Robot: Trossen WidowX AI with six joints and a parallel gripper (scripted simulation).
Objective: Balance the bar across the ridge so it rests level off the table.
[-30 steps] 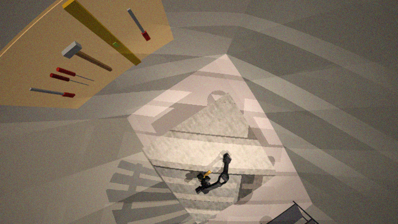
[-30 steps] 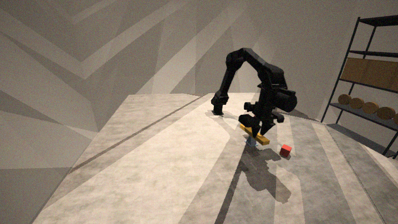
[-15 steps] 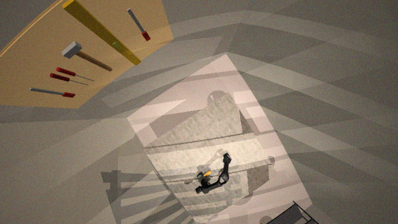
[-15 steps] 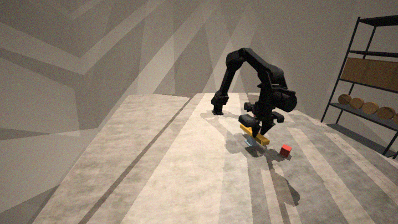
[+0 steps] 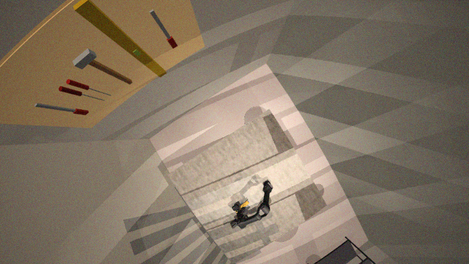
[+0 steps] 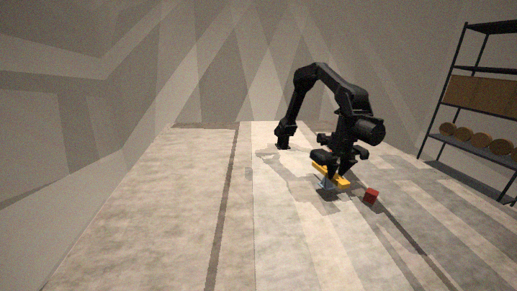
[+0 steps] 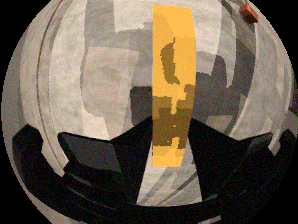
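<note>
Now: gripper tip 30 mm past the yellow bar.
</note>
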